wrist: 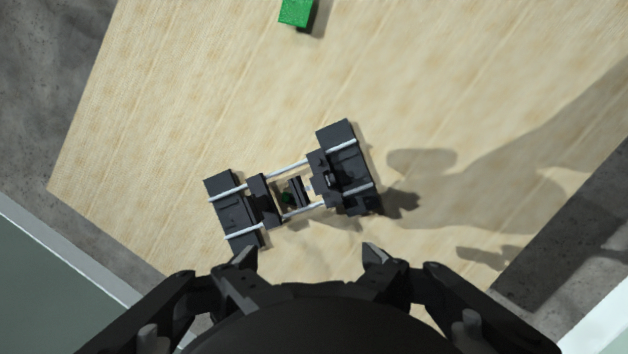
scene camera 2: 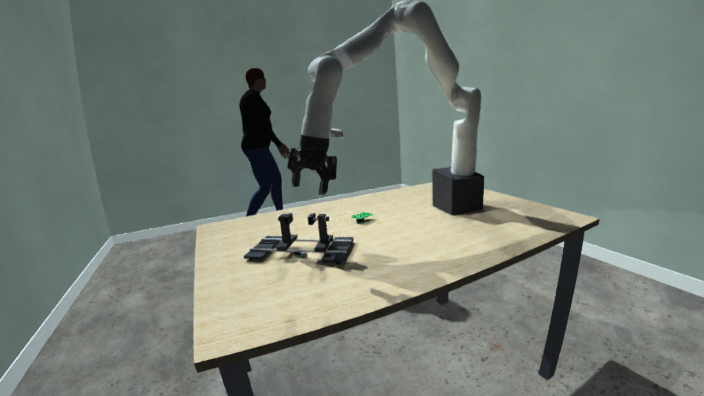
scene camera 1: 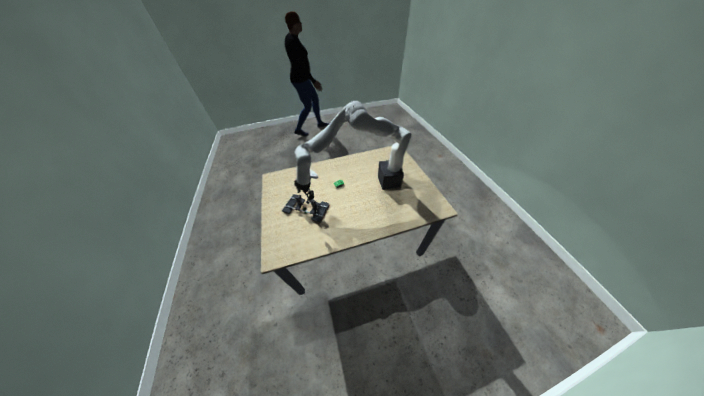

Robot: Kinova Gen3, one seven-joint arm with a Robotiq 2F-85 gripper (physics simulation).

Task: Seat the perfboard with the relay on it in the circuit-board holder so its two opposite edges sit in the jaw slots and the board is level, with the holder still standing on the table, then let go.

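Frame: origin at the arm's base, x right, y back, z down, level; millimetres.
Seen in the pictures: gripper, between the fingertips: (wrist: 310,255) (scene camera 2: 308,190) (scene camera 1: 304,196); arm's base, origin of its link: (scene camera 2: 462,172) (scene camera 1: 393,167).
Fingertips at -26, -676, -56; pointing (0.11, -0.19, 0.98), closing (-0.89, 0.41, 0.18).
Pixels of each thing's top centre, then the offset from my fingertips to it, as dx, dy, dz. "spot": a spot on its surface instead. Level surfaces: height alone.
- black circuit-board holder, a spot on its surface: (wrist: 350,165) (scene camera 2: 340,247) (scene camera 1: 321,210) spot: -10, +80, +185
- green board, centre of its top: (scene camera 2: 361,215) (scene camera 1: 338,182) +184, +288, +180
- small green piece, centre of its top: (wrist: 293,201) (scene camera 2: 299,250) +57, -24, +188
- wooden table, height of its surface: dz +201
The black circuit-board holder (scene camera 1: 320,212) (scene camera 2: 339,250) (wrist: 350,165) stands upright on the table, with two posts, jaws and metal rods; no board sits between its jaws. A green board (scene camera 1: 339,184) (scene camera 2: 362,216) (wrist: 296,12) lies apart from it, resting on a dark part beneath, which looks like the relay. A small green piece (scene camera 2: 300,255) (wrist: 285,197) lies low between the holder's rods; its details are too small to tell. My gripper (scene camera 2: 310,187) (wrist: 310,255) is open and empty, pointing down above the holder, clear of its posts.
The wooden table (scene camera 1: 370,200) (scene camera 2: 425,270) carries the arm's black base block (scene camera 1: 390,175) (scene camera 2: 457,192) at the right. A person (scene camera 1: 299,55) (scene camera 2: 257,120) stands on the floor beyond the table. The arm's shadows fall across the table beside the holder.
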